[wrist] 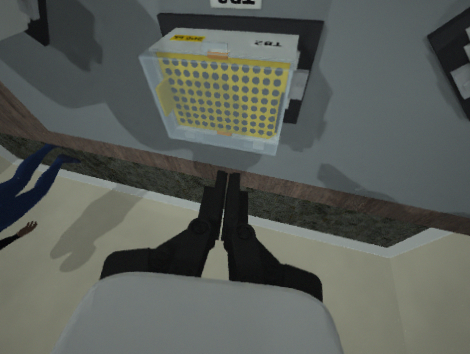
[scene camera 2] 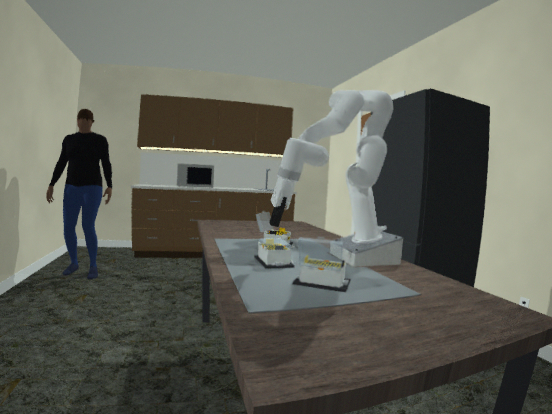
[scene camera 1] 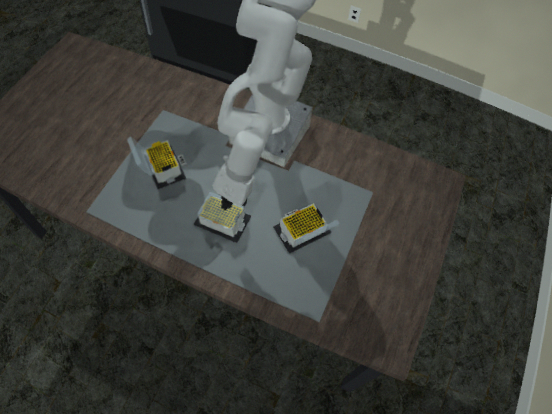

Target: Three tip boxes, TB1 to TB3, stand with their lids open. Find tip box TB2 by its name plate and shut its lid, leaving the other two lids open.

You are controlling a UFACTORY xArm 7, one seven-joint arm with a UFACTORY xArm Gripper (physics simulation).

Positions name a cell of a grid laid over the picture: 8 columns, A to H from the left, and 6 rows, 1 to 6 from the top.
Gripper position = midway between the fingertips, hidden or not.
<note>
I see my gripper (scene camera 1: D3) and a grey mat (scene camera 1: E5).
My gripper also shows in the wrist view (wrist: D4) and in scene camera 2 (scene camera 2: D4). The grey mat also shows in the wrist view (wrist: G3) and in scene camera 2 (scene camera 2: D5).
</note>
